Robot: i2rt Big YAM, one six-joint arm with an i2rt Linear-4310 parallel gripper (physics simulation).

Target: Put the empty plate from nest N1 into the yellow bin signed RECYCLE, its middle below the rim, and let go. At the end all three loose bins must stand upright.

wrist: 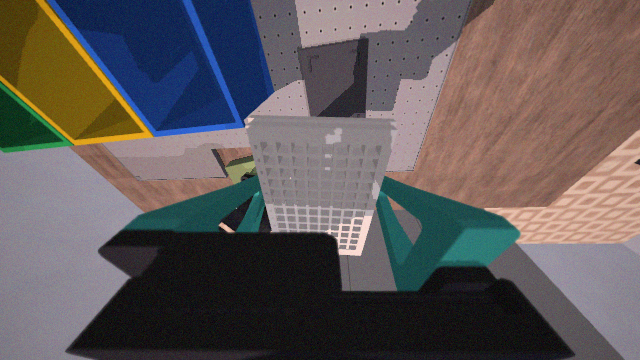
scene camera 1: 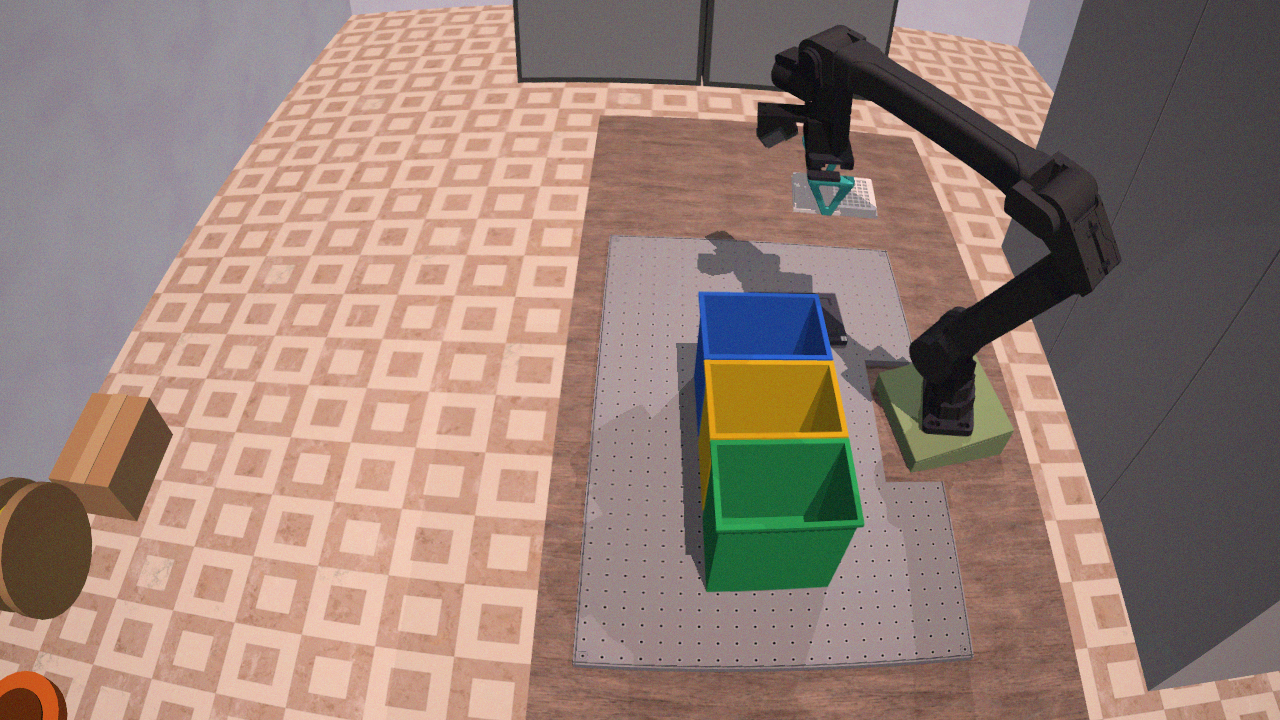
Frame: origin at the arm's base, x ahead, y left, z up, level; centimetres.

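Seen in the pictures: gripper, fingertip midpoint: (wrist: pixel 320 180) (scene camera 1: pixel 824 198); arm's base, link origin: (scene camera 1: pixel 947 404).
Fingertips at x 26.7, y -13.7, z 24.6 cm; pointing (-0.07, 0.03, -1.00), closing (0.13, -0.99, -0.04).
Pixels of each thing's top centre, then the offset from my fingertips to it. Level surfaces: height alone.
- white gridded plate, top centre: (wrist: pixel 319 213) (scene camera 1: pixel 835 188) dx -1.4, dy -0.2, dz +2.2 cm
- yellow bin, top centre: (scene camera 1: pixel 775 397) (wrist: pixel 38 65) dx +2.3, dy +31.5, dz -10.3 cm
- blue bin, top centre: (scene camera 1: pixel 764 324) (wrist: pixel 146 46) dx +5.6, dy +18.7, dz -10.3 cm
- green bin, top centre: (scene camera 1: pixel 787 482) dx -1.0, dy +44.4, dz -10.3 cm
- dark nest, top centre: (scene camera 1: pixel 797 314) (wrist: pixel 336 95) dx +0.5, dy -2.2, dz -26.8 cm
- perforated grey board, surface height: dz -28.4 cm
- wooden table, surface height: dz -29.6 cm
The white gridded plate (scene camera 1: pixel 863 195) (wrist: pixel 320 170) is held between the teal fingertips of my gripper (scene camera 1: pixel 827 201) (wrist: pixel 320 180), which is shut on it, high above the bench beyond the blue bin. The yellow bin (scene camera 1: pixel 776 398) (wrist: pixel 80 75) stands upright in the middle of the row, between the blue bin (scene camera 1: pixel 763 325) (wrist: pixel 150 65) and the green bin (scene camera 1: pixel 778 559) (wrist: pixel 25 125), both upright. No sign text shows on the yellow bin in these views. A dark nest (scene camera 1: pixel 834 308) (wrist: pixel 332 75) without a plate lies beside the blue bin; its label does not show.
The perforated grey board (scene camera 1: pixel 644 537) (wrist: pixel 345 15) lies under the bins. The arm stands on a green base block (scene camera 1: pixel 904 429) (wrist: pixel 237 167) to the right of the bins. The wooden table (scene camera 1: pixel 680 170) (wrist: pixel 525 100) surrounds the board. A tall grey cabinet (scene camera 1: pixel 1181 313) stands at the right.
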